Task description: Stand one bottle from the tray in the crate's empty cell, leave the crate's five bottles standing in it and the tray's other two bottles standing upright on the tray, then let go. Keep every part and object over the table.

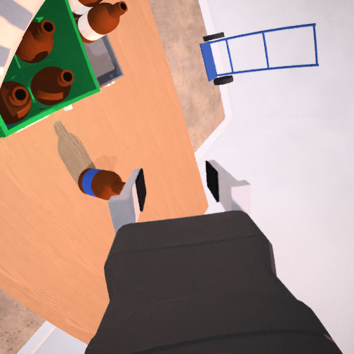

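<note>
A brown bottle with a blue band (100, 183) stands on the wooden table (160, 125), outside the tray, left of my gripper. Its neck top is partly hidden behind the left finger. My gripper (175, 176) is open and empty, high over the table's right edge. The green crate (80, 72) is at the upper left, with brown bottles (36, 42) (51, 86) (15, 102) standing in it; its far part is cut off and its empty cell cannot be made out. Two white-labelled bottles (101, 22) (84, 7) stand upright at the grey tray (107, 57), beside the crate; one is mostly cut off.
A white and grey arm part (17, 22) covers the upper left corner. A blue hand truck (209, 62) is on the floor at the upper right, beyond the table's edge. The bottle's shadow (70, 147) falls toward the crate.
</note>
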